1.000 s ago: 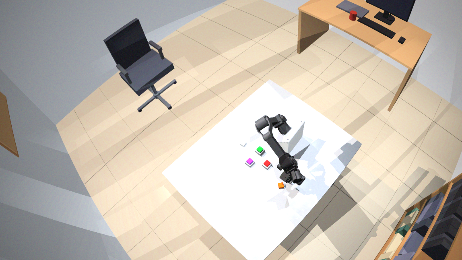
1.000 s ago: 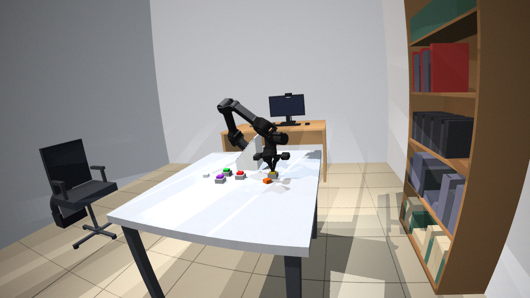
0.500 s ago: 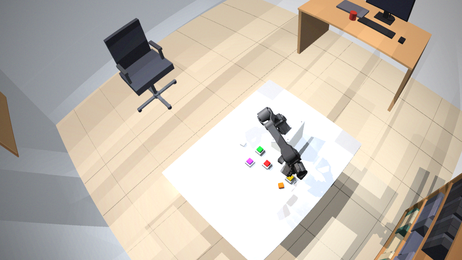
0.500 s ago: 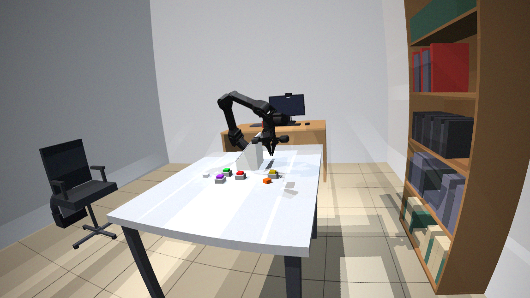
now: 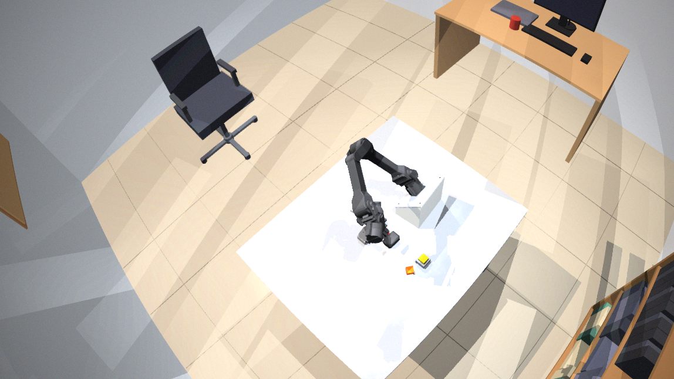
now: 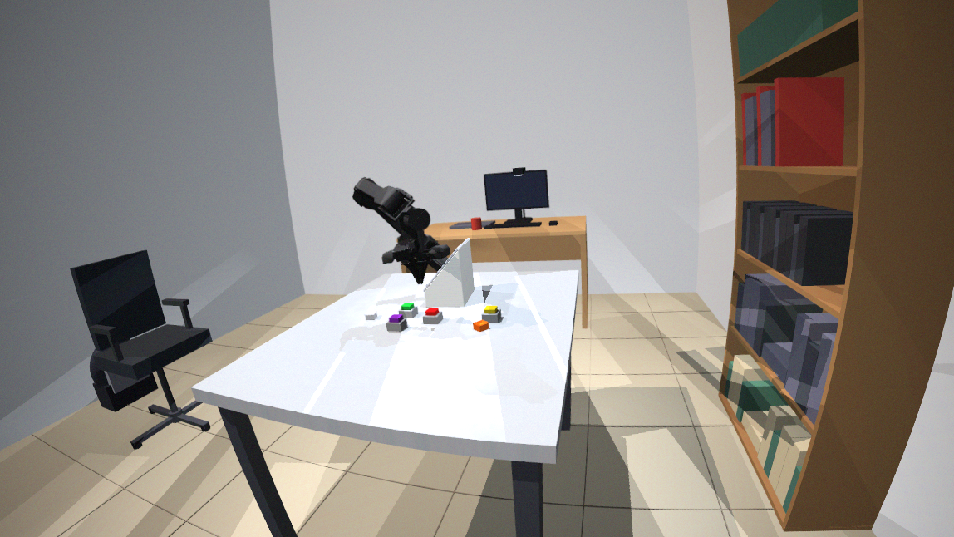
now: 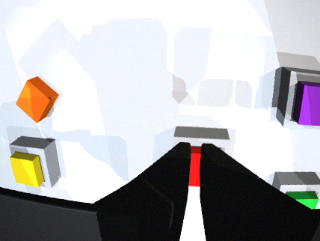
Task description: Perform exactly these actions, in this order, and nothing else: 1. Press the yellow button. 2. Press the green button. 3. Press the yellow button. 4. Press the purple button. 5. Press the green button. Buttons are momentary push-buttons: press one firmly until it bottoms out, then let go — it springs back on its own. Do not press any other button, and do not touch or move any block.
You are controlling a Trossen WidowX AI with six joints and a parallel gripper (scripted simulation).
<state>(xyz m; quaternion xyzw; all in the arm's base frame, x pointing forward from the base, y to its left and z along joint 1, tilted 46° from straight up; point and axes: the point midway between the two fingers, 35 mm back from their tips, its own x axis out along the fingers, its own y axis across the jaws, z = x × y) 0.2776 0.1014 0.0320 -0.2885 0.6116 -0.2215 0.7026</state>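
Now: gripper tip 10 cm to the left of the purple button and 11 cm above it. Round my gripper tip: red button (7 cm behind, 1 cm to the right, 11 cm below); then green button (11 cm behind, 11 cm to the right, 11 cm below); then orange block (3 cm behind, 16 cm to the left, 13 cm below).
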